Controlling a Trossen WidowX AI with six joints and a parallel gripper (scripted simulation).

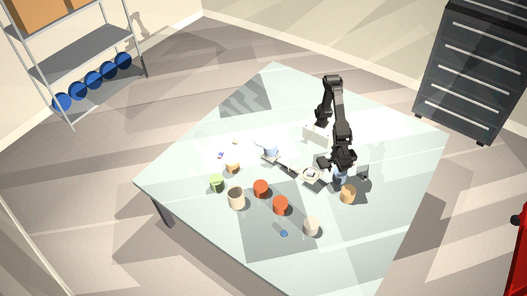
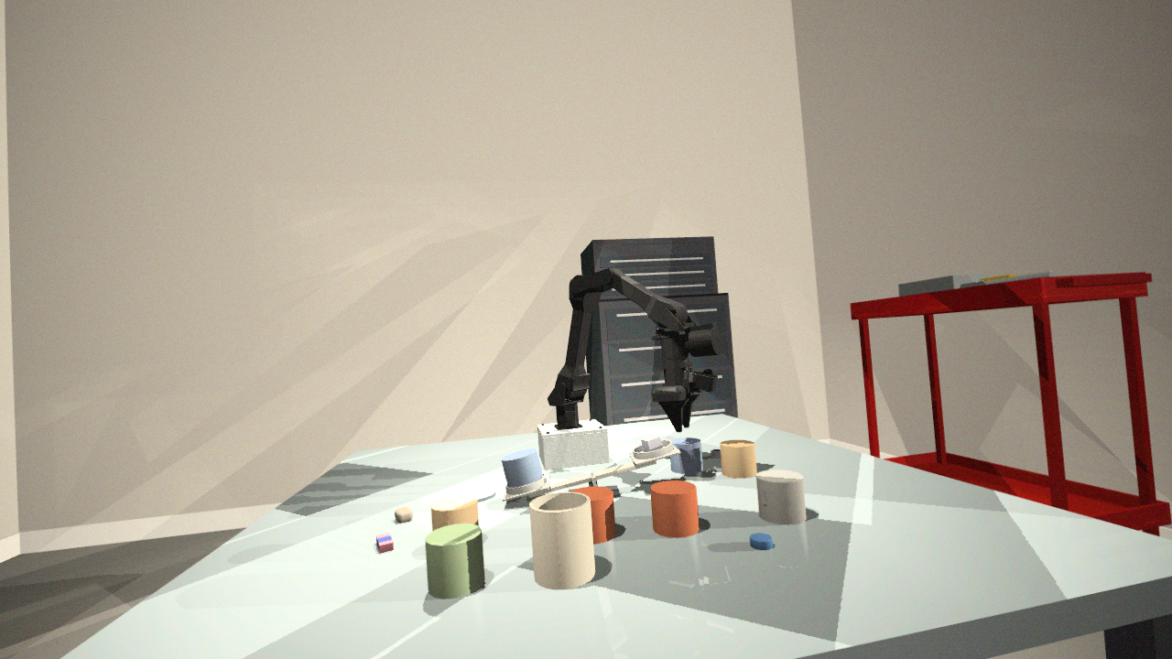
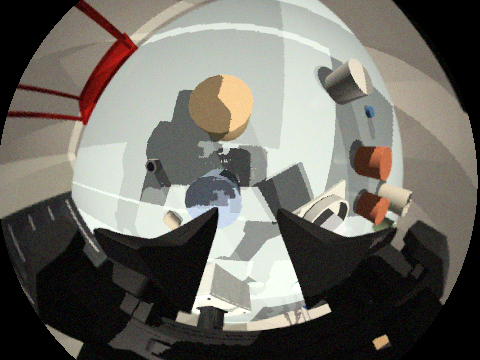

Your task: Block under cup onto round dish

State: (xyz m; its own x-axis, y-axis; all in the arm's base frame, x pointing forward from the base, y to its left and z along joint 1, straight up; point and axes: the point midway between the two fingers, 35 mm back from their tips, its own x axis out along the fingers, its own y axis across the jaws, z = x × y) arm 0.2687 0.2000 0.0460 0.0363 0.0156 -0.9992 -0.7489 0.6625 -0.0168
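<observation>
Now: the grey block 100 mm to the right of my gripper tip, 60 mm ahead of it and 10 mm below it. From my gripper tip the other things lie so: pale round dish (450 mm to the right, 90 mm below, 70 mm behind); then blue disc (370 mm ahead, 90 mm below, 60 mm to the right); then blue cup (60 mm below, 40 mm to the left, 30 mm behind).
</observation>
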